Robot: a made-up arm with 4 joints.
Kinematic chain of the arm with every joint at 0, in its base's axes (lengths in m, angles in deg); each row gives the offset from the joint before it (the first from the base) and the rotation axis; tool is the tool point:
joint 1: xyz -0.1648 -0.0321 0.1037 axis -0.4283 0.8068 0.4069
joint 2: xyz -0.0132 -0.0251 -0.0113 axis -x
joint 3: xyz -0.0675 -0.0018 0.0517 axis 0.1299 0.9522 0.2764
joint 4: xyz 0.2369 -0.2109 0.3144 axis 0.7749 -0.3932 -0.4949
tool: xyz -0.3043 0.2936 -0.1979
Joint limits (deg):
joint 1: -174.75..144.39
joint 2: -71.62..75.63
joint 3: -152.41..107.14
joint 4: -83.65..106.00
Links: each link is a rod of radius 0.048 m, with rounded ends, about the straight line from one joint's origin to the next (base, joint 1, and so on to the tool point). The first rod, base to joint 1, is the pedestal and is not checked.
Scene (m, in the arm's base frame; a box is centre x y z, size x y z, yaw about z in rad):
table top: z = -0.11
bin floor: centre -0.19 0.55 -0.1 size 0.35 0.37 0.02 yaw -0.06
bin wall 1: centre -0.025 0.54 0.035 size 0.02 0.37 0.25 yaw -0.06
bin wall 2: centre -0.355 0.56 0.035 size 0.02 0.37 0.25 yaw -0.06
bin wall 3: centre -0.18 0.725 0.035 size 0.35 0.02 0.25 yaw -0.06
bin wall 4: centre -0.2 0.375 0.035 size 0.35 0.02 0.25 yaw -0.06
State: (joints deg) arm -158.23 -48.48 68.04 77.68
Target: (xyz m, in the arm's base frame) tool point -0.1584 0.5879 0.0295
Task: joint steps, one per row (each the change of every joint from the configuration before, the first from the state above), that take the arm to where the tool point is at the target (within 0.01 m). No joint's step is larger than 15 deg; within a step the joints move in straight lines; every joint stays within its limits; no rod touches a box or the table.
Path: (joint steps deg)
1: 13.76 9.51 -8.14 1.20
2: 13.76 9.51 -8.14 1.20
3: 13.77 9.51 -8.14 1.20
4: 13.76 9.52 -8.14 1.20
5: 13.76 9.51 -8.14 1.20
6: 13.76 9.51 -8.15 1.19
7: 13.76 9.51 -8.14 1.20
8: 13.76 9.51 -8.14 1.20
9: 13.77 9.51 -8.14 1.20
10: 13.76 9.51 -8.14 1.20
11: 13.76 9.51 -8.14 1.20
12: 3.69 9.75 0.64 -3.65
13: 3.69 9.74 0.64 -3.65

